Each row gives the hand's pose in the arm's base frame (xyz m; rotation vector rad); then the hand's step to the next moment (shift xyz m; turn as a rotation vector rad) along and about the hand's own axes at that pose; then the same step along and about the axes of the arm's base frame.
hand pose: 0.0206 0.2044 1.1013 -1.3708 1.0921 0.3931
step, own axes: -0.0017 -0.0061 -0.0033 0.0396 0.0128 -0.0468
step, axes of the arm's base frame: 0.0027 -0.0038 0.0054 -0.0088 -0.0535 -0.0313
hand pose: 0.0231 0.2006 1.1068 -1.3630 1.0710 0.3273
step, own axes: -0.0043 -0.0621 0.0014 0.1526 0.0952 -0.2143
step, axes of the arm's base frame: 0.0444 -0.0125 0.0418 -0.0823 -0.2253 -0.1440
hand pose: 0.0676 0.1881 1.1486 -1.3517 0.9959 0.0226
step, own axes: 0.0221 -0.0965 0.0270 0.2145 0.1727 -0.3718
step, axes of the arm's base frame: 0.0814 -0.0167 0.0602 -0.1776 -0.3628 -0.2256
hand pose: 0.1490 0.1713 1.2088 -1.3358 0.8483 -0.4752
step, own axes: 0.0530 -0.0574 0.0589 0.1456 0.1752 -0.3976
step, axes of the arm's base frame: 0.0874 -0.0126 0.0421 -0.2408 -0.3283 -0.2103
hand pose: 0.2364 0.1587 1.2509 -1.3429 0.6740 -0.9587
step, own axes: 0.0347 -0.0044 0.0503 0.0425 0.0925 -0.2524
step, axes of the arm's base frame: 0.0590 -0.0054 0.0156 -0.1801 -0.1642 -0.1211
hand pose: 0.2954 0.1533 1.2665 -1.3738 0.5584 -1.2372
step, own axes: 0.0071 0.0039 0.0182 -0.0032 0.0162 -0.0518
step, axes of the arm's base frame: 0.0198 0.0004 0.0026 -0.0418 -0.0226 -0.0264
